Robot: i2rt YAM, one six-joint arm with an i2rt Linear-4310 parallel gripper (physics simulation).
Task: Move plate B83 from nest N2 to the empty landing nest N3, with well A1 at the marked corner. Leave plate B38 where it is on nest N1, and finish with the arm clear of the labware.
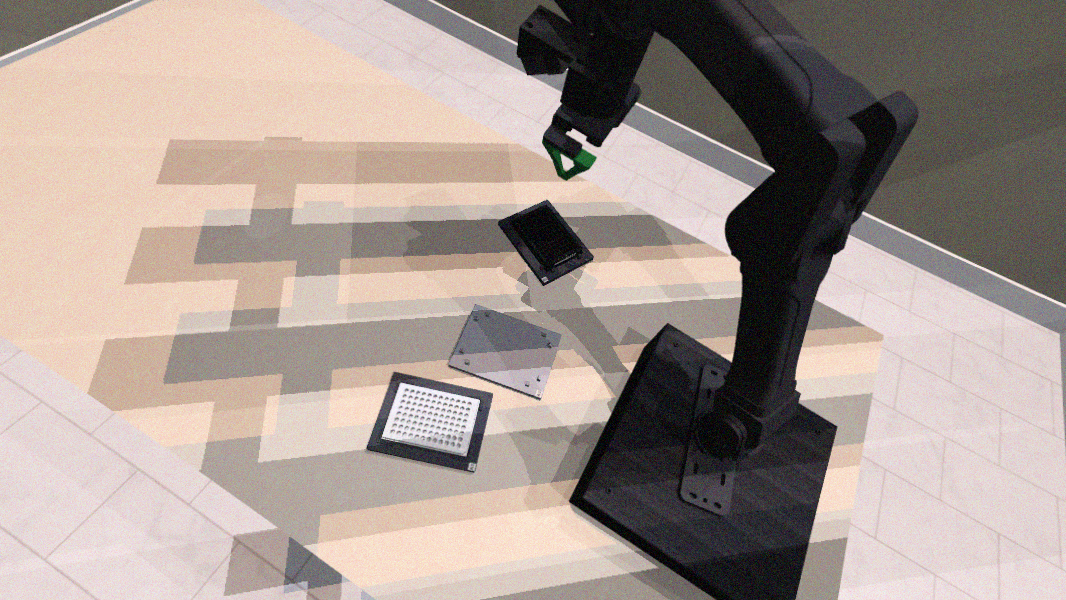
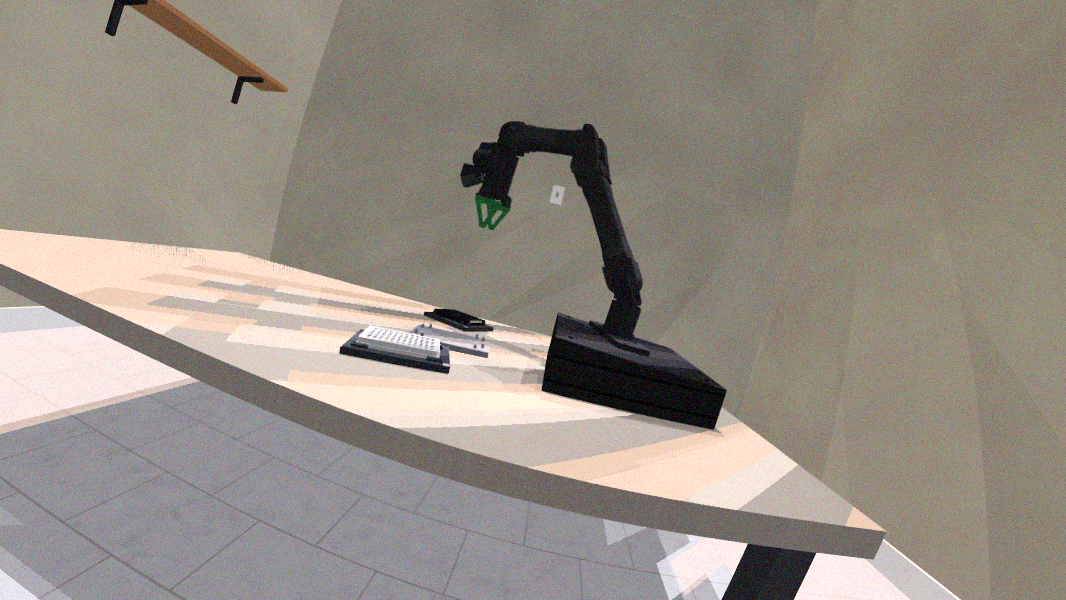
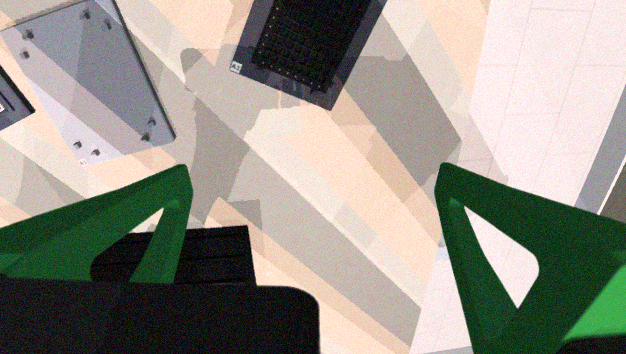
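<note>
A black well plate (image 1: 546, 232) (image 2: 458, 317) (image 3: 310, 40) sits on a dark nest (image 1: 583, 257) (image 3: 325, 101) whose A1 label (image 3: 236, 67) is at one corner. A white well plate (image 1: 431, 418) (image 2: 400, 340) sits on another dark nest (image 1: 417, 452) (image 2: 395, 360) (image 3: 17, 107). Between them lies the empty grey nest (image 1: 503, 350) (image 2: 469, 347) (image 3: 100, 80) with small pegs and a corner label (image 1: 538, 392). No B83, B38 or nest number is readable. My green-fingered gripper (image 1: 568, 172) (image 2: 488, 227) (image 3: 313, 177) is open and empty, high above the table near the black plate.
The arm's black base block (image 1: 634, 484) (image 2: 626, 387) stands on the table beside the nests. The table's edge (image 2: 522, 477) and the tiled floor (image 1: 969, 447) lie beyond. A wooden shelf (image 2: 208, 48) is on the wall. Shadow bands cross the table and nests.
</note>
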